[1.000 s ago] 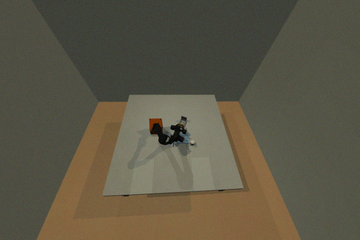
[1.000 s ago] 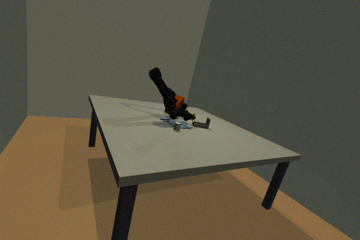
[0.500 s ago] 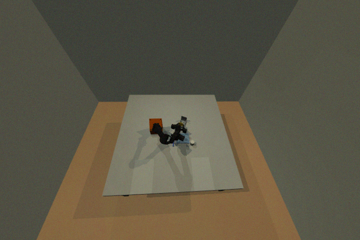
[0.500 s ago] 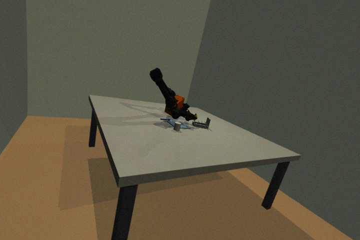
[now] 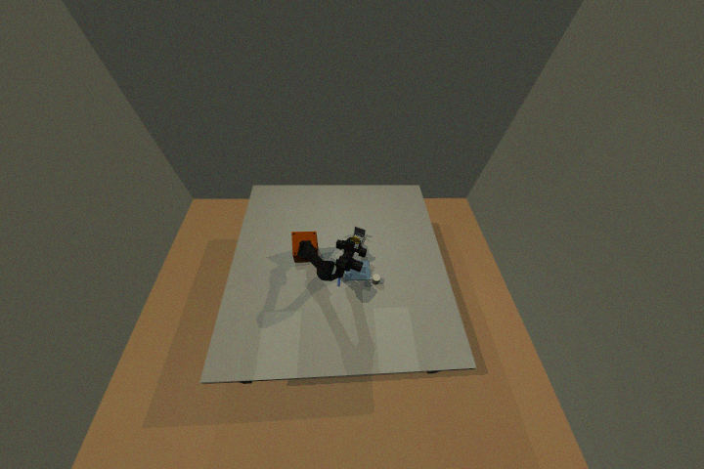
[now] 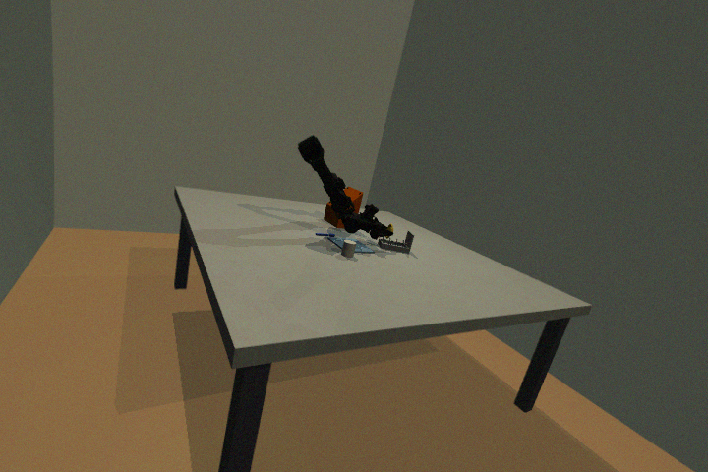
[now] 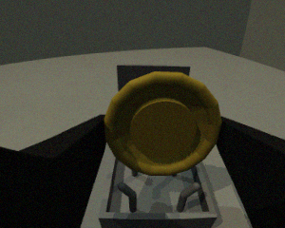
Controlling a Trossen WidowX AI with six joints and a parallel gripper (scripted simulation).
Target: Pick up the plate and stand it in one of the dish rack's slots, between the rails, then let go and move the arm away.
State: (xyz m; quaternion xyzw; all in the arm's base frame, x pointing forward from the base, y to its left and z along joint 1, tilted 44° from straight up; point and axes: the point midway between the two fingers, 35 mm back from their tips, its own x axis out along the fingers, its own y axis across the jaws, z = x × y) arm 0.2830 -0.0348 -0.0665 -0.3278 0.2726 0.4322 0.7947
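The dish rack is 40 mm below my gripper tip, 20 mm to the left of it and 10 mm ahead of it. Also, from my gripper tip: plate: 10 mm to the right; then blue spoon: 220 mm to the right, 130 mm behind, 60 mm below; then cup: 270 mm to the right, 80 mm ahead, 40 mm below.
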